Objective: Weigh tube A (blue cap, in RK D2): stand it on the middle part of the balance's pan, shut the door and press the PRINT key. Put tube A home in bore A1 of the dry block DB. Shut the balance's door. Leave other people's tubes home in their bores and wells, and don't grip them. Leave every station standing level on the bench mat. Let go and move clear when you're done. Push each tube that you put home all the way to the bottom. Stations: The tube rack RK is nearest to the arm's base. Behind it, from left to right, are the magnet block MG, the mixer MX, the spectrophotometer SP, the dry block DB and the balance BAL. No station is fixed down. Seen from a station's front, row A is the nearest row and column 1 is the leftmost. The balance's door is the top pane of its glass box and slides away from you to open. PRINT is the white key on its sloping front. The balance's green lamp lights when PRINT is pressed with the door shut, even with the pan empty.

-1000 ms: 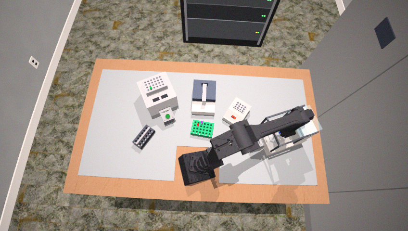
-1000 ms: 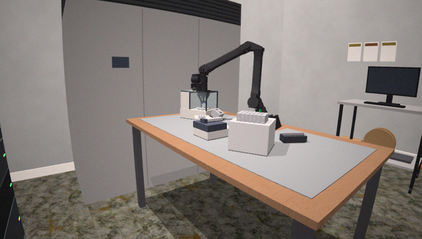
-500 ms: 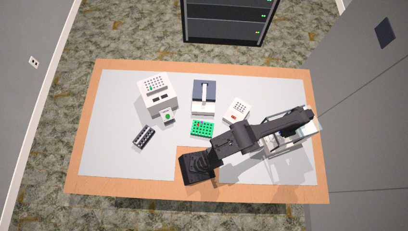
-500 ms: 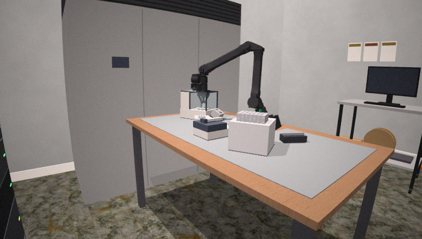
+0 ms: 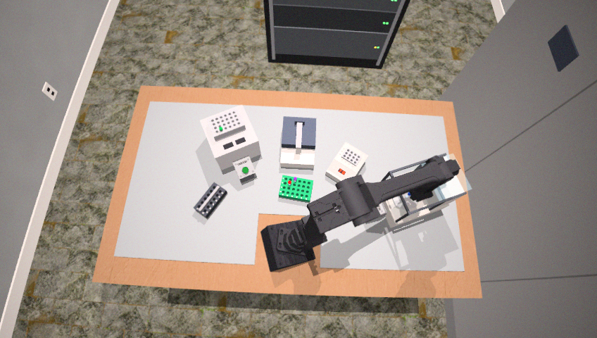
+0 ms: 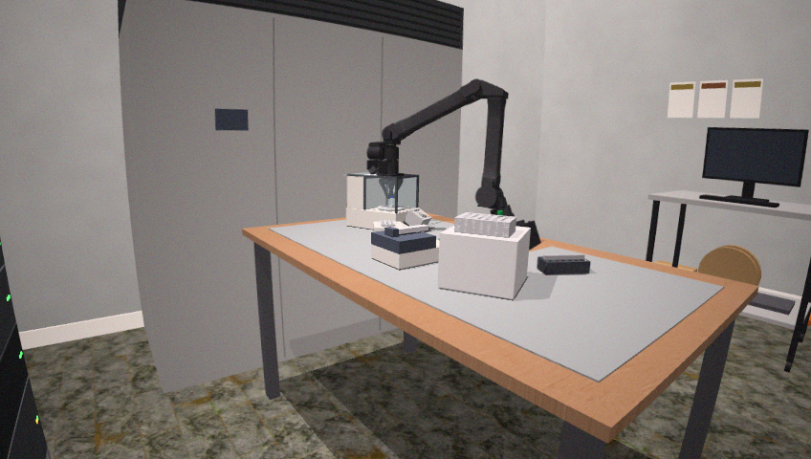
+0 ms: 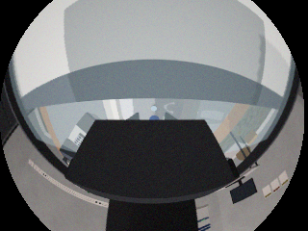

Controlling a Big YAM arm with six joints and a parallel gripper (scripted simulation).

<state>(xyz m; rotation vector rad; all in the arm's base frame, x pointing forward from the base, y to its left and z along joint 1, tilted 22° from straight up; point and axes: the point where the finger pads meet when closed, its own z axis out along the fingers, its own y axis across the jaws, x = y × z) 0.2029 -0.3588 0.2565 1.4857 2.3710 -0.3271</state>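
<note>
Right now the balance door is 8 cm to the right of my hand, 8 cm above it and 4 cm ahead of it. From my hand the other things lie so: green rack RK (43 cm to the left, 11 cm below); white print key (14 cm to the left, 6 cm below, 6 cm behind); dry block DB (23 cm to the left, 13 cm ahead, 9 cm below).
</note>
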